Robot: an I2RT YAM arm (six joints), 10 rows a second.
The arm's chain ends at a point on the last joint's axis. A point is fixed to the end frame.
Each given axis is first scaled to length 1.
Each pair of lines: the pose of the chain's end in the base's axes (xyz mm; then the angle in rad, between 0 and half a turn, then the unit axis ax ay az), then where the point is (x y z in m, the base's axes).
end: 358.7, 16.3, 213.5, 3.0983, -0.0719, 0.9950, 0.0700
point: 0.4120 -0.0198 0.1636
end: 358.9, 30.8, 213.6, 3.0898, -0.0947, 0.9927, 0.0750
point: 0.4143 -0.0024 0.1639
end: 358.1, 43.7, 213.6, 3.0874, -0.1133, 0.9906, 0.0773
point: 0.4150 0.0128 0.1641
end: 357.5, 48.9, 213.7, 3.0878, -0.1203, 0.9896, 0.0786
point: 0.4148 0.0189 0.1641
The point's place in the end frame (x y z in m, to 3 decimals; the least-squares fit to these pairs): -0.045 -0.050 0.046
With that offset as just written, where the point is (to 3 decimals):
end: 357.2, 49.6, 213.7, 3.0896, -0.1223, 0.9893, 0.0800
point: 0.415 0.020 0.164
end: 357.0, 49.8, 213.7, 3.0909, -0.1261, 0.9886, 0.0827
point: 0.415 0.021 0.164
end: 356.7, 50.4, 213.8, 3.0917, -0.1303, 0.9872, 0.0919
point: 0.414 0.023 0.163
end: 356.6, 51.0, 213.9, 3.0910, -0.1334, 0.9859, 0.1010
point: 0.414 0.025 0.163
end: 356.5, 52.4, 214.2, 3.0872, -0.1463, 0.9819, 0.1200
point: 0.415 0.030 0.162
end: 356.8, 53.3, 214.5, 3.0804, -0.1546, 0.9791, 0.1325
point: 0.416 0.033 0.162
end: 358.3, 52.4, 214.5, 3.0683, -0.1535, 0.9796, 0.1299
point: 0.418 0.032 0.163
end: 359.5, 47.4, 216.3, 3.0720, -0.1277, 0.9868, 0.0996
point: 0.418 0.020 0.166
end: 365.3, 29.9, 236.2, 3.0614, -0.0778, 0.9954, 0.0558
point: 0.421 -0.007 0.189
